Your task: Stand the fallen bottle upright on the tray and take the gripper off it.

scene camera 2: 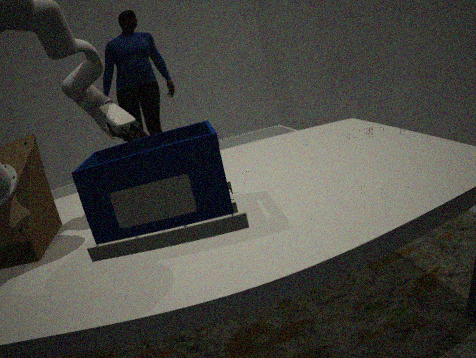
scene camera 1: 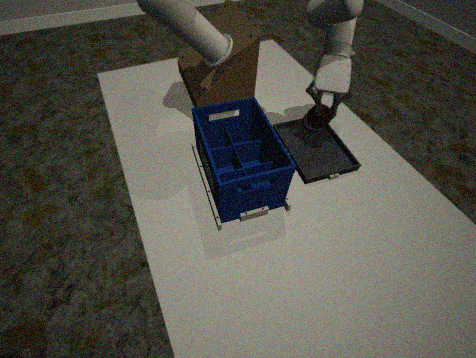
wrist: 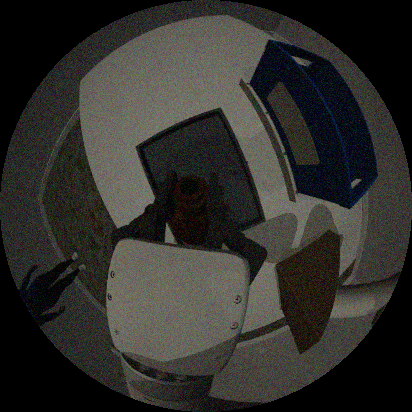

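Where they show: gripper, fingertip midpoint: (scene camera 1: 324, 117) (wrist: 193, 180); arm's base at its link origin: (scene camera 1: 219, 51) (wrist: 328, 301).
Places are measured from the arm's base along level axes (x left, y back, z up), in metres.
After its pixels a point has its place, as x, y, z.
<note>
The brown bottle (scene camera 1: 317, 117) @(0.154, -0.389, -0.047) (wrist: 190, 217) @(0.177, -0.380, -0.025) is between the fingers of my gripper (scene camera 1: 323, 111) @(0.156, -0.412, -0.032) (wrist: 193, 180) @(0.156, -0.412, -0.032), over the far end of the dark tray (scene camera 1: 327, 155) @(0.183, -0.458, -0.163) (wrist: 215, 145) @(0.097, -0.456, -0.163) in scene camera 1. My gripper is shut on the bottle. In scene camera 2 the gripper (scene camera 2: 137, 134) @(0.156, -0.412, -0.032) slants down behind the blue crate, and the bottle and tray are hidden there. In the wrist view a round end of the bottle with a dark centre shows. The picture is dark, and I cannot tell the bottle's exact tilt or whether it touches the tray.
A blue divided crate (scene camera 1: 255, 200) @(-0.143, -0.546, -0.097) (scene camera 2: 87, 200) @(-0.200, -0.278, -0.051) (wrist: 330, 177) @(-0.021, -0.328, -0.030) stands beside the tray between metal rails. A brown wooden box (scene camera 1: 237, 80) @(0.020, -0.109, -0.053) (scene camera 2: 45, 220) @(-0.012, -0.105, -0.115) (wrist: 310, 285) @(0.050, -0.112, -0.039) stands behind the crate, near another pale arm (scene camera 1: 192, 30) @(-0.103, -0.037, 0.104) (wrist: 357, 302). A person (scene camera 2: 135, 60) stands beyond the table.
</note>
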